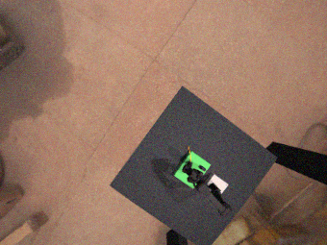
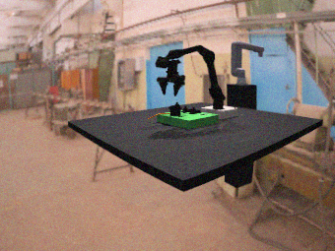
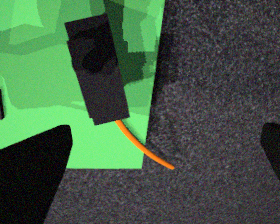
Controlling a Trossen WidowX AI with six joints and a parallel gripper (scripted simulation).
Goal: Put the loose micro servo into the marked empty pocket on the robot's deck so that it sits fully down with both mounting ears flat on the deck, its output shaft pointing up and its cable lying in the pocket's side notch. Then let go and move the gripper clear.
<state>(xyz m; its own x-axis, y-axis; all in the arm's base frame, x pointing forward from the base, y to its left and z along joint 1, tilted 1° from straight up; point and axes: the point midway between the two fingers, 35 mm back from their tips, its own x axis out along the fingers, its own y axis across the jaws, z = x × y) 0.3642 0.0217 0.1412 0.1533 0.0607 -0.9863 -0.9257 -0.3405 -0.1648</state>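
My gripper tip is now 60 mm past the green deck, 20 mm to the right of it and 140 mm above it.
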